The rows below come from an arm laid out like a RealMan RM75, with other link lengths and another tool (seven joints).
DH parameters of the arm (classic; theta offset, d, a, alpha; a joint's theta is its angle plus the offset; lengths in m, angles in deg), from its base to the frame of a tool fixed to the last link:
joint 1: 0 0.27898 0 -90
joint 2: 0 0 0 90
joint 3: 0 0.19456 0 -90
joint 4: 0 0 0 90
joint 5: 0 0.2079 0 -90
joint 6: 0 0 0 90
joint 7: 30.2 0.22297 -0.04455 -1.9
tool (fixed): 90 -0.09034 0 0
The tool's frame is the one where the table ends.
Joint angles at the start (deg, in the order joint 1, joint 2, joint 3, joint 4, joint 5, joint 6, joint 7):
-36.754, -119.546, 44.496, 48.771, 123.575, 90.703, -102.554
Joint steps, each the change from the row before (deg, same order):
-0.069, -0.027, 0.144, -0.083, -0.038, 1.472, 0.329
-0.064, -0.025, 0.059, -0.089, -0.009, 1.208, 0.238
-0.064, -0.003, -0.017, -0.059, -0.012, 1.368, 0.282
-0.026, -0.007, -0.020, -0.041, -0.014, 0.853, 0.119
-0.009, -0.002, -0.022, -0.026, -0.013, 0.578, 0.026
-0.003, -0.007, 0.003, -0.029, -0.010, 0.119, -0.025
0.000, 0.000, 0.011, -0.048, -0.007, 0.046, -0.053
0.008, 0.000, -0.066, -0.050, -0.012, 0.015, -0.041
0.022, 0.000, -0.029, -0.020, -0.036, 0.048, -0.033
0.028, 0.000, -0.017, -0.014, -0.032, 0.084, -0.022
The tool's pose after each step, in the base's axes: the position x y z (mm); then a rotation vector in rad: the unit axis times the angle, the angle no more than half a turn. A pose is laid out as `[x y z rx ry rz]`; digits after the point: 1 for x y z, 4 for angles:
[-217.7 323.4 75.3 -2.0213 1.9830 -0.1003]
[-216.3 321.0 74.2 -2.0199 1.9976 -0.1290]
[-214.9 318.4 73.5 -2.0170 2.0129 -0.1598]
[-214.0 316.7 73.0 -2.0162 2.0208 -0.1796]
[-213.5 315.5 72.8 -2.0165 2.0249 -0.1931]
[-213.4 315.1 72.6 -2.0174 2.0250 -0.1967]
[-213.4 314.9 72.4 -2.0191 2.0240 -0.1989]
[-213.6 314.7 72.3 -2.0203 2.0214 -0.2000]
[-213.6 314.5 72.3 -2.0210 2.0197 -0.2017]
[-213.7 314.2 72.3 -2.0217 2.0187 -0.2040]

